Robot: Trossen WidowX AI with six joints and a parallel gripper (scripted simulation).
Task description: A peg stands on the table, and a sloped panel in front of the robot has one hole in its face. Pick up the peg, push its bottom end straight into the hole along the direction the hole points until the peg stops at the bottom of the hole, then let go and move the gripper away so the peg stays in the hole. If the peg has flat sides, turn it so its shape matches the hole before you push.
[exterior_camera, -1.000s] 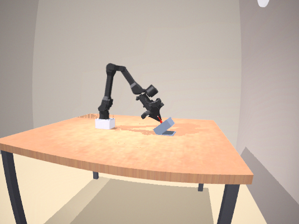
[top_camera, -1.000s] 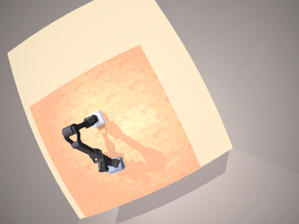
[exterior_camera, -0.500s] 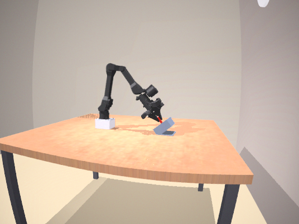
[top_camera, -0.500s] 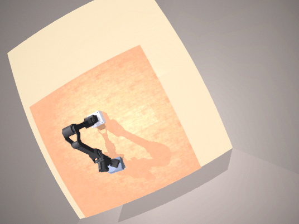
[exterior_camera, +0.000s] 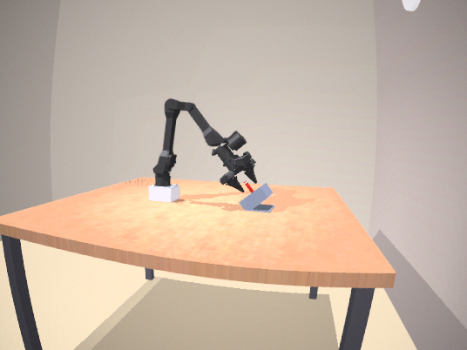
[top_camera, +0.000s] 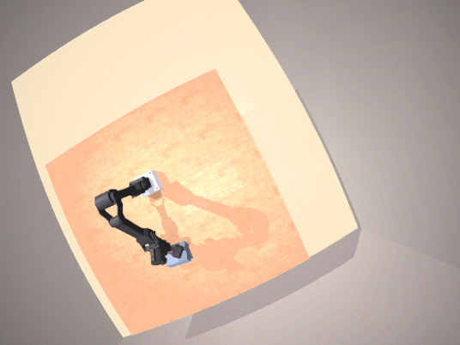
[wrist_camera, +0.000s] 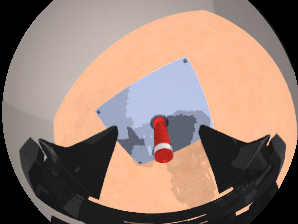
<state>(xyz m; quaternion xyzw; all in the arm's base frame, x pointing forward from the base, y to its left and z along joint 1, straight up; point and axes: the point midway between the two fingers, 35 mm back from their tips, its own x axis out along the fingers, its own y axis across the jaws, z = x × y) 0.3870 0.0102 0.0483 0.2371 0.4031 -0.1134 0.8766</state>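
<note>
Now: the red peg 1 cm behind my gripper tip and 1 cm above it. From my gripper tip the other things lie so: sloped panel (3 cm ahead, 4 cm below).
</note>
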